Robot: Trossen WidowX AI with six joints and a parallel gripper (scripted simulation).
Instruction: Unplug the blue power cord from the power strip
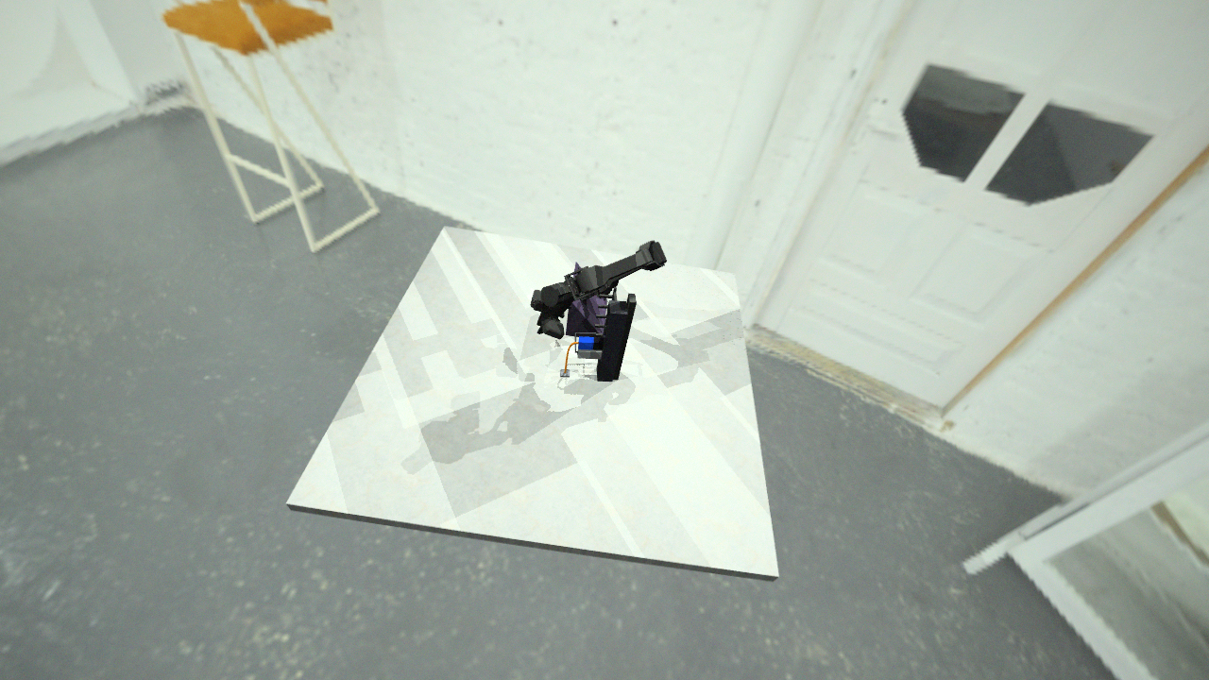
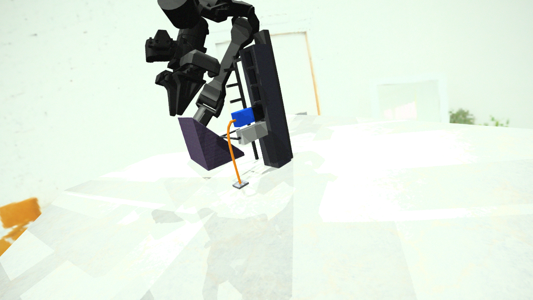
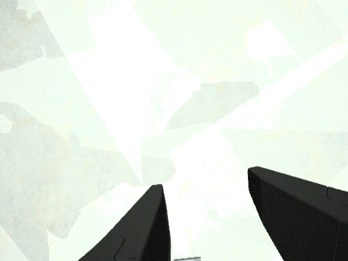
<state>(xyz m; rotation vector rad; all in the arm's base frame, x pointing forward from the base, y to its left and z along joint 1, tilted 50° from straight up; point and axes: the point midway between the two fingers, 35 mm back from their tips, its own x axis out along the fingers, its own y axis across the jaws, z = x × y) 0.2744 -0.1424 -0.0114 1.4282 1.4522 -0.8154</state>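
Right now the blue plug is 20 mm behind my gripper tip, 170 mm to the left of it and 40 mm below it. The rest, counted from my gripper tip: power strip 20 mm behind, 240 mm to the left, 40 mm below; then small grey plate 10 mm behind, 100 mm to the left, 200 mm below.
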